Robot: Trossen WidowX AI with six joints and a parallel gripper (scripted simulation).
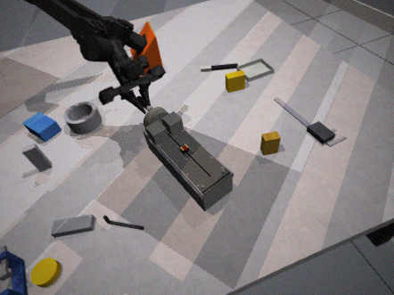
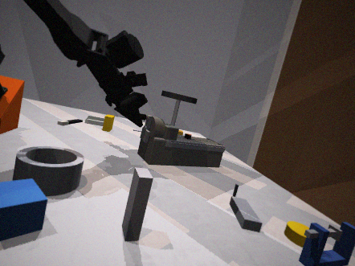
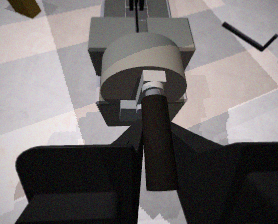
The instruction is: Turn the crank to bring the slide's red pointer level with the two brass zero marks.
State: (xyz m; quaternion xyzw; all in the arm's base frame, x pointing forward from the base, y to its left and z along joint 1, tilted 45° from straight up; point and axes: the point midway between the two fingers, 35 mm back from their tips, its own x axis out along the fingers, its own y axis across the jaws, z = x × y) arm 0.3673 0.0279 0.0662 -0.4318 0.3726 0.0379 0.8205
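The dark crank handle lies 2 cm behind my gripper tip, 2 cm above it and 1 cm to the right of it. The rest, counted from my gripper tip: black hex key (26 cm ahead, 12 cm to the right, 8 cm below); then blue block (34 cm to the right, 14 cm behind, 8 cm below); then red pointer (15 cm ahead, 7 cm to the left, 1 cm below).
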